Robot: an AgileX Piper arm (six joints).
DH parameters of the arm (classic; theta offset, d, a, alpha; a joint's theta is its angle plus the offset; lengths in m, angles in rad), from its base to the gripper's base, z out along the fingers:
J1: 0 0.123 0 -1.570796
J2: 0.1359 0 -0.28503 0
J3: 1.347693 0 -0.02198 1.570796
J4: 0 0.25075 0 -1.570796
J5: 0 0 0 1.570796
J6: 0 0.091 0 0
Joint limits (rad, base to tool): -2.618..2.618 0..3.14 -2.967..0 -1.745..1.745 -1.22..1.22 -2.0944..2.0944
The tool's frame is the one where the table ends.
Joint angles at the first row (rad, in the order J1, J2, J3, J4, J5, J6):
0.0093 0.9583 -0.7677 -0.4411 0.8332 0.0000
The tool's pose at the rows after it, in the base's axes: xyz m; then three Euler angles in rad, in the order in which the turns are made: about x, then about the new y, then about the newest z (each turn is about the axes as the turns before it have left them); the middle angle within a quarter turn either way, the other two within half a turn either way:
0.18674, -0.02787, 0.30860, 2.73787, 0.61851, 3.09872
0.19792, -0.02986, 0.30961, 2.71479, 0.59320, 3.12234
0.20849, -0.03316, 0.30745, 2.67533, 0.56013, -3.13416
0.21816, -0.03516, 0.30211, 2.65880, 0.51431, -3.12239
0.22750, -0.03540, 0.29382, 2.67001, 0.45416, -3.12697
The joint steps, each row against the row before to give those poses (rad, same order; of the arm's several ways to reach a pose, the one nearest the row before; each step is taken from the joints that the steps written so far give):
0.0001 0.0511 -0.0439 -0.0048 0.0221 0.0260
-0.0001 0.0503 -0.0341 -0.0286 0.0122 0.0345
0.0001 0.0502 -0.0228 -0.0501 0.0118 0.0475
0.0000 0.0513 -0.0180 -0.0255 0.0186 0.0325
-0.0001 0.0554 -0.0176 0.0071 0.0260 0.0119

